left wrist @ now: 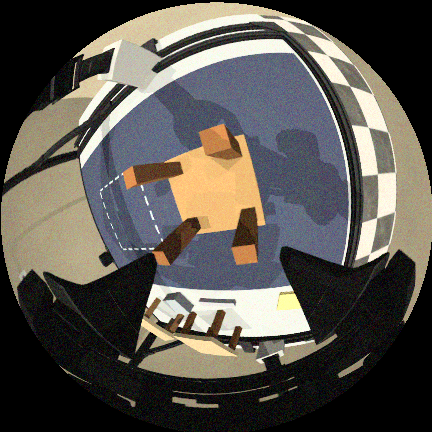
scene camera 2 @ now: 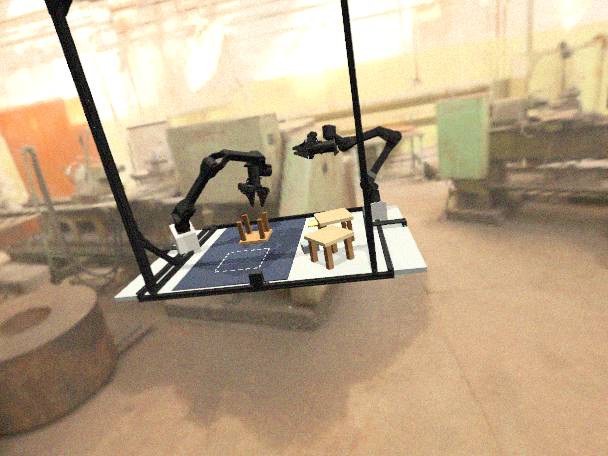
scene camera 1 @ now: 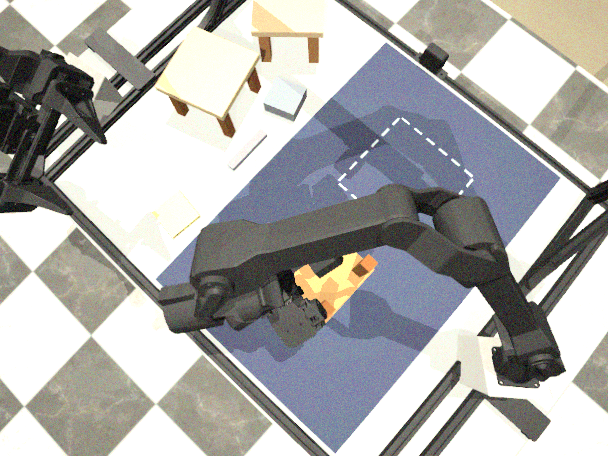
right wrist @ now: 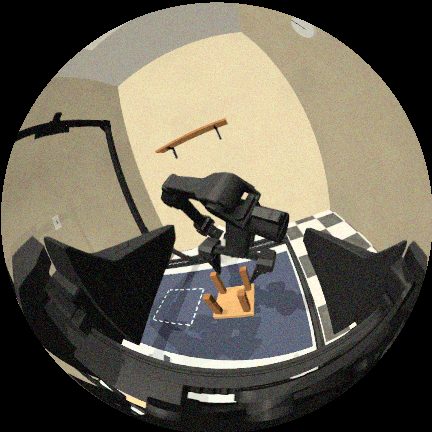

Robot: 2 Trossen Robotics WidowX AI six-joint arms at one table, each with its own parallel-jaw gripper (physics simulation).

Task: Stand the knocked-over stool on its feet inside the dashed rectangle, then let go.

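Pixels of known places: left gripper, fingertip midpoint: (left wrist: 218, 257) (scene camera 2: 257, 206) (scene camera 1: 293, 270) (right wrist: 234, 277); right gripper, fingertip midpoint: (scene camera 2: 292, 151) (scene camera 1: 86, 179) (right wrist: 243, 233); left arm's base, link origin: (scene camera 2: 182, 228) (scene camera 1: 514, 367) (right wrist: 217, 234); right arm's base, link origin: (left wrist: 270, 357) (scene camera 2: 374, 203).
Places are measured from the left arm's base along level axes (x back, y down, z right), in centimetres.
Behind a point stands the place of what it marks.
The knocked-over stool (scene camera 1: 335, 285) @(x -28.8, y 11.0, z 11.4 cm) (scene camera 2: 255, 238) @(x -29.5, y 11.0, z 17.6 cm) (left wrist: 215, 190) @(x -32.0, y 11.0, z 13.5 cm) (right wrist: 232, 302) @(x -32.0, y 11.0, z 14.9 cm) lies upside down, its seat flat on the blue mat (scene camera 1: 345, 395) @(x -25.3, y 12.5, z -8.5 cm) and its legs pointing up. It is outside the dashed rectangle (scene camera 1: 401, 118) (scene camera 2: 269, 249) (left wrist: 124, 248) (right wrist: 191, 324). My left gripper (scene camera 2: 257, 205) @(x -36.2, y -2.6, z 12.0 cm) (left wrist: 218, 257) @(x -36.2, y -2.6, z 12.0 cm) (right wrist: 234, 277) @(x -36.2, y -2.6, z 12.0 cm) is open and empty, pointing down above the stool's legs. In scene camera 1 its arm hides part of the stool and of the rectangle. My right gripper (scene camera 1: 87, 177) @(x -58.7, y -26.0, z 17.3 cm) (scene camera 2: 296, 151) @(x -58.7, y -26.0, z 17.3 cm) is open and empty, raised high on its own side, away from the stool.
Two upright stools, one nearer (scene camera 1: 212, 70) (scene camera 2: 330, 235) and one beside it (scene camera 1: 295, 20) @(x -40.9, y 1.6, z 60.7 cm), stand off the mat. Near them are a grey-blue block (scene camera 1: 285, 97) @(x -42.0, y 9.5, z 48.3 cm) (left wrist: 177, 303) @(x -41.7, y 9.5, z 45.7 cm), a thin pale bar (scene camera 1: 247, 150) @(x -48.7, y 11.4, z 36.9 cm) and a yellow pad (scene camera 1: 177, 215) @(x -61.2, y 12.0, z 22.3 cm) (left wrist: 287, 301) @(x -60.7, y 12.0, z 23.1 cm). A dark frame borders the table.
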